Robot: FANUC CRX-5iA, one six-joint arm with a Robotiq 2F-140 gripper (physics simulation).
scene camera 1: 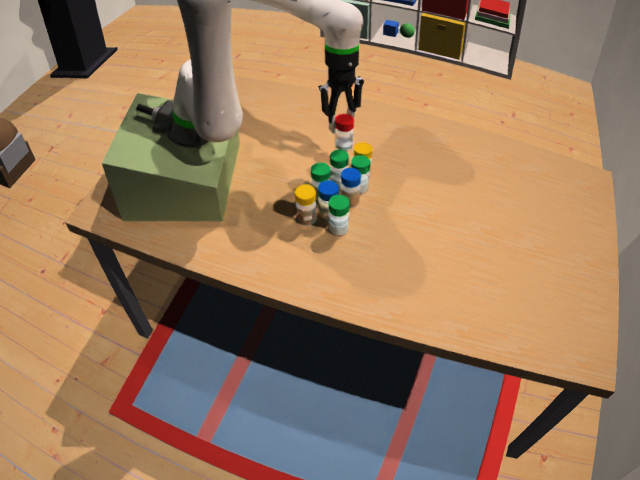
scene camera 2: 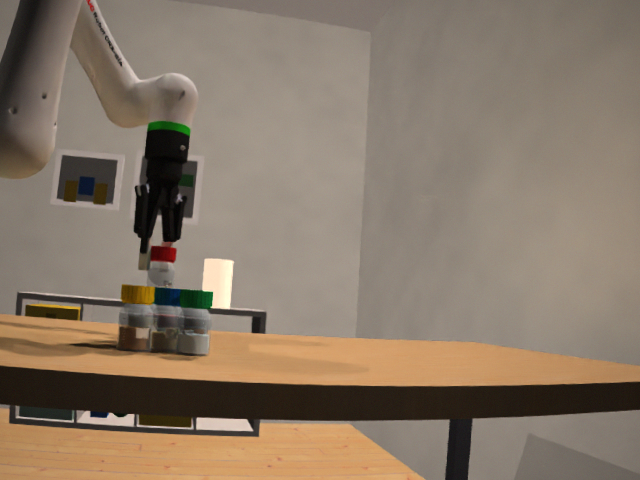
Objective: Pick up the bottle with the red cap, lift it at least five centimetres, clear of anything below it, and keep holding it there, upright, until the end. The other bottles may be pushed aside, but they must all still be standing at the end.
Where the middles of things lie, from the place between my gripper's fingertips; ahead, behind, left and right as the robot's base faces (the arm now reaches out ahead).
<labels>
Right now the red-capped bottle (scene camera 2: 161, 273) is 1 cm ahead of my hand and 2 cm to the right of it. From my hand the other things lie so: blue-capped bottle (scene camera 2: 165, 315) (2 cm ahead, 22 cm to the right, 9 cm below).
</labels>
